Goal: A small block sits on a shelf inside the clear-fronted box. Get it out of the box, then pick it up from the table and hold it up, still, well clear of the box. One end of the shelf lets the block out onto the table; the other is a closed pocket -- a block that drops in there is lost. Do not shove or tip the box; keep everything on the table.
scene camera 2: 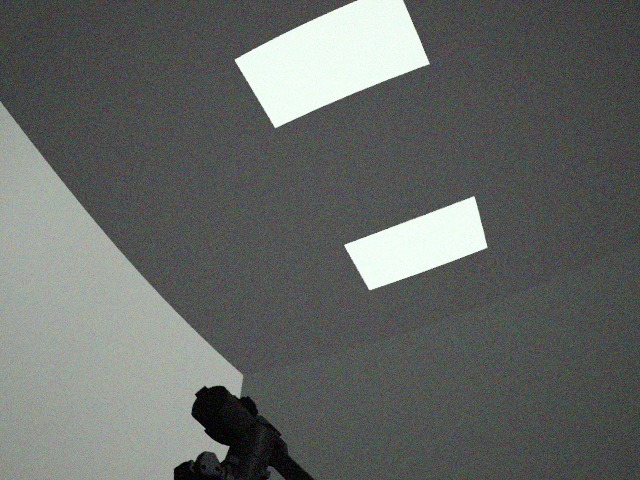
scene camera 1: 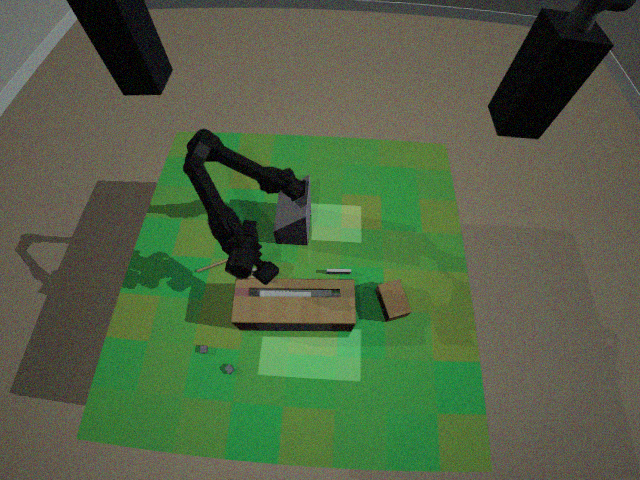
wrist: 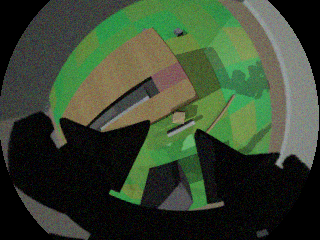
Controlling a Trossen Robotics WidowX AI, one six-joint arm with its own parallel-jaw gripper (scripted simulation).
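Note:
My gripper (wrist: 173, 128). Small brown box (scene camera 1: 392, 299). Small brown box out of frame in scene camera 2. Wrist view does not show the small brown box, hidden by my gripper.

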